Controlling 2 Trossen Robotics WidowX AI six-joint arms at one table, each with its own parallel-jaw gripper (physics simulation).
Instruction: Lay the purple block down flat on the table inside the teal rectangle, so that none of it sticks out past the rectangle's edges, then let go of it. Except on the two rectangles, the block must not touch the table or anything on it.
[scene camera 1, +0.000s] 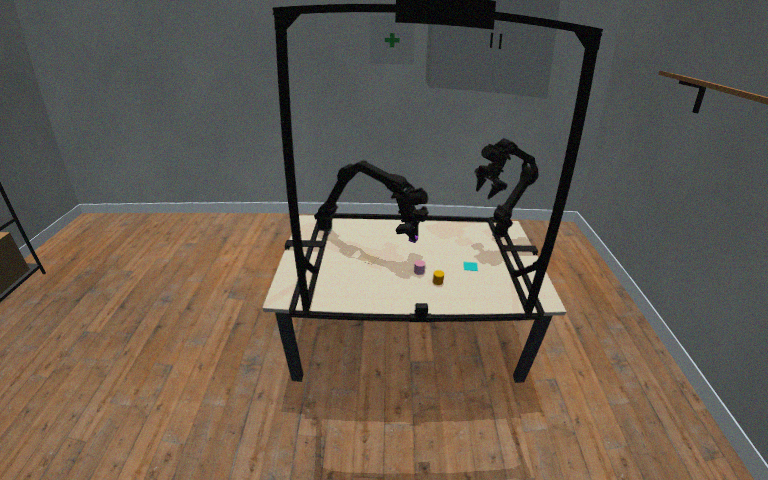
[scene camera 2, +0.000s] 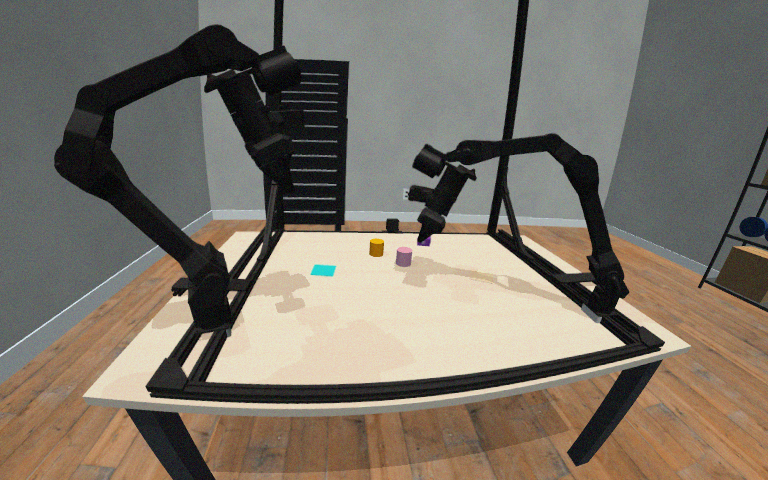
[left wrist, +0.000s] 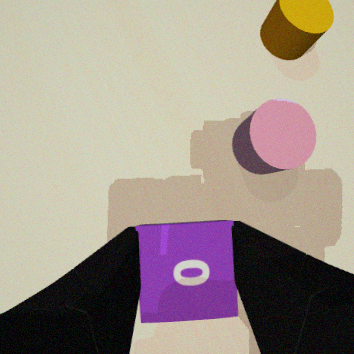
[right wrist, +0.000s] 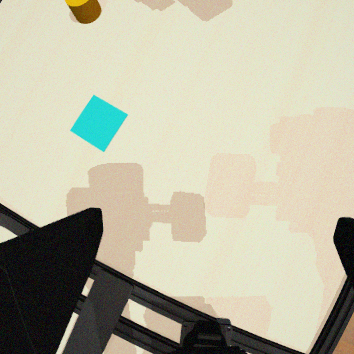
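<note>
I am carrying a purple block in my left gripper, clear of everything else, and this gripper is visible in the left wrist view too. My right gripper, which the right wrist view also shows, is open and holds nothing. On the table rest an orange cylinder and a pink cylinder. I can see a teal rectangle as well.
</note>
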